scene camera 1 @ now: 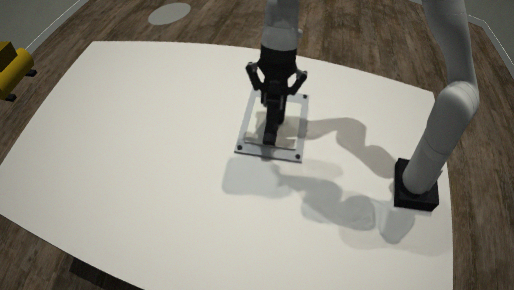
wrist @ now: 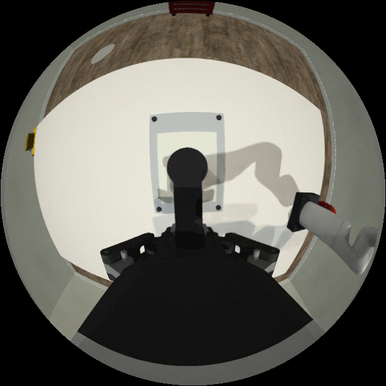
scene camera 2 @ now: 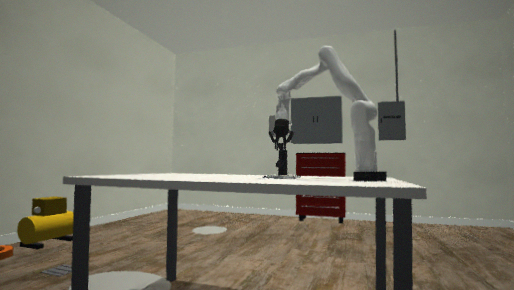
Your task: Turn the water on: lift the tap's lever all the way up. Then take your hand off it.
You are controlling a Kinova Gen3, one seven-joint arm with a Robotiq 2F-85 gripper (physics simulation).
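Places are measured from the arm's base along level axes (x ahead, y left, z up), in millimetres.
Pixels of known places: gripper, fingertip midpoint: (scene camera 1: 273,106) (scene camera 2: 280,150); arm's base at its link origin: (scene camera 1: 415,180) (scene camera 2: 366,171).
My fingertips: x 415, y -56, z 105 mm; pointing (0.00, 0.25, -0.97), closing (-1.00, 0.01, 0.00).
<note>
For each thing: its top centre in the pictures, then the offset to it from my fingertips. "spot": a spot on its surface instead.
- black tap at a spot on its surface: (scene camera 1: 270,136) spot: dx -3, dy +33, dz -65 mm
- flat grey rectangular frame at its top centre: (scene camera 1: 275,119) dx +2, dy -81, dz -132 mm
The black tap (scene camera 1: 270,136) (scene camera 2: 283,164) (wrist: 187,165) stands on a table inside a flat grey rectangular frame (scene camera 1: 285,152) (wrist: 186,122). My gripper (scene camera 1: 273,101) (scene camera 2: 281,146) (wrist: 188,230) points down over the tap's top, partly closed, with its fingers on either side of the lever (wrist: 188,216). It is shut on the lever. In the wrist view the lever shows as a straight black bar running from a round black part towards the fingers. The hand and fingers hide the lever's gripped part, and its exact angle cannot be told.
The white table (scene camera 1: 125,150) (scene camera 2: 150,182) carries the arm's black base (scene camera 1: 416,198) (scene camera 2: 370,176) (wrist: 301,212) to the right of the tap. A red drawer cabinet (scene camera 2: 320,206) stands behind the table. A yellow machine (scene camera 1: 14,72) (scene camera 2: 46,227) stands on the floor at the left.
</note>
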